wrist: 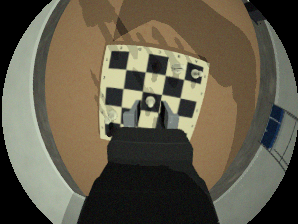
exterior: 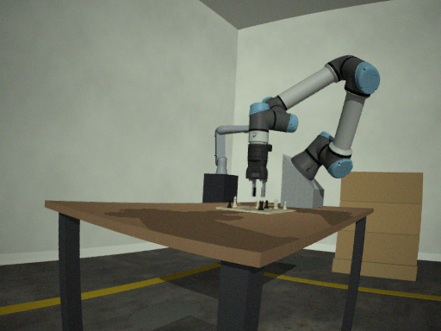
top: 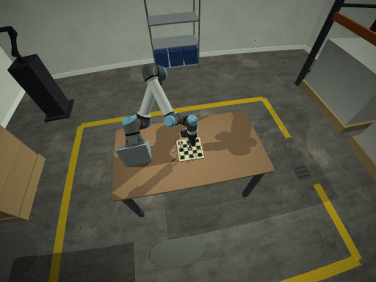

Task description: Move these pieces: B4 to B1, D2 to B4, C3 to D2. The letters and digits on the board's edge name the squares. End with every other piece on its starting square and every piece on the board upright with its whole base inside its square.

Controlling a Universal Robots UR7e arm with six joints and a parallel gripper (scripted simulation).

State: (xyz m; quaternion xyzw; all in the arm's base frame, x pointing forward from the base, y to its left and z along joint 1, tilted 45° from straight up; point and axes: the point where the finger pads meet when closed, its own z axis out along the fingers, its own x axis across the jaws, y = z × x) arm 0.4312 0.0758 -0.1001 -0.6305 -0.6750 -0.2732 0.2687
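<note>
Now: the chessboard 70 mm below my hand. Round my hand: black piece (50 mm below, 40 mm to the left, 40 mm ahead); then white piece (70 mm behind, 50 mm below, 40 mm to the left).
</note>
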